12 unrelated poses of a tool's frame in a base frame.
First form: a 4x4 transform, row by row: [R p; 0 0 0 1], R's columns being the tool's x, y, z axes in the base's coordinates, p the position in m. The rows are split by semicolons.
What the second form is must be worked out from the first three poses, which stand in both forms.
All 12 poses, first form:
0.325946 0.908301 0.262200 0.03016; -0.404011 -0.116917 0.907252 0.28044; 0.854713 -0.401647 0.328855 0.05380; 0 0 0 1
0.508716 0.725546 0.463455 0.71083; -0.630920 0.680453 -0.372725 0.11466; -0.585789 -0.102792 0.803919 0.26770; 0 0 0 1
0.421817 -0.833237 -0.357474 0.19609; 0.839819 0.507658 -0.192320 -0.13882; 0.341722 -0.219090 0.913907 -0.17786; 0 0 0 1
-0.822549 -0.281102 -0.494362 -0.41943; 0.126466 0.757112 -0.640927 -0.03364; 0.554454 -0.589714 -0.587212 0.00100; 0 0 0 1
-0.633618 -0.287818 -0.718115 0.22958; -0.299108 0.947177 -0.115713 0.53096; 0.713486 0.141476 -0.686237 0.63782; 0 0 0 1
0.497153 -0.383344 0.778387 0.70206; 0.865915 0.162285 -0.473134 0.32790; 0.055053 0.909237 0.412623 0.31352; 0 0 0 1
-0.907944 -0.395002 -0.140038 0.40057; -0.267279 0.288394 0.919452 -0.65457; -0.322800 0.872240 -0.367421 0.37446; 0 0 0 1
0.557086 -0.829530 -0.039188 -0.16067; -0.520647 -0.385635 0.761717 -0.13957; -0.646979 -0.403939 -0.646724 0.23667; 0 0 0 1
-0.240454 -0.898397 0.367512 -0.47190; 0.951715 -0.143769 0.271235 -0.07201; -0.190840 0.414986 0.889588 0.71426; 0 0 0 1
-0.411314 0.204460 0.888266 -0.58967; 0.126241 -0.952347 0.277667 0.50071; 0.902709 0.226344 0.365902 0.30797; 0 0 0 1
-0.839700 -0.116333 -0.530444 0.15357; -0.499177 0.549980 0.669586 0.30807; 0.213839 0.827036 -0.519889 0.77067; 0 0 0 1
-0.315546 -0.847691 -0.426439 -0.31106; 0.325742 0.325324 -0.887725 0.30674; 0.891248 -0.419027 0.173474 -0.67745; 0 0 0 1
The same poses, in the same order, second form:
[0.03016 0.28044 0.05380 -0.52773 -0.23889 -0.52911 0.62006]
[0.71083 0.11466 0.26770 0.07801 0.30324 -0.39203 0.86503]
[0.19609 -0.13882 -0.17786 -0.00794 -0.20732 0.49609 0.84312]
[-0.41943 -0.03364 0.00100 0.04345 -0.88979 0.34577 0.29468]
[0.22958 0.53096 0.63782 0.16236 -0.90375 -0.00713 0.39602]
[0.70206 0.32790 0.31352 0.48017 0.25125 0.43393 0.71973]
[0.40057 -0.65457 0.37446 -0.20681 0.80059 0.55949 0.05707]
[-0.16067 -0.13957 0.23667 -0.80459 0.41952 0.21320 0.36219]
[-0.47190 -0.07201 0.71426 0.05858 0.22754 0.75396 0.61347]
[-0.58967 0.50071 0.30797 -0.54202 -0.15253 -0.82607 0.02367]
[0.15357 0.30807 0.77067 0.18042 -0.85287 -0.43870 0.21817]
[-0.31106 0.30674 -0.67745 0.21544 -0.60568 0.53937 0.54389]

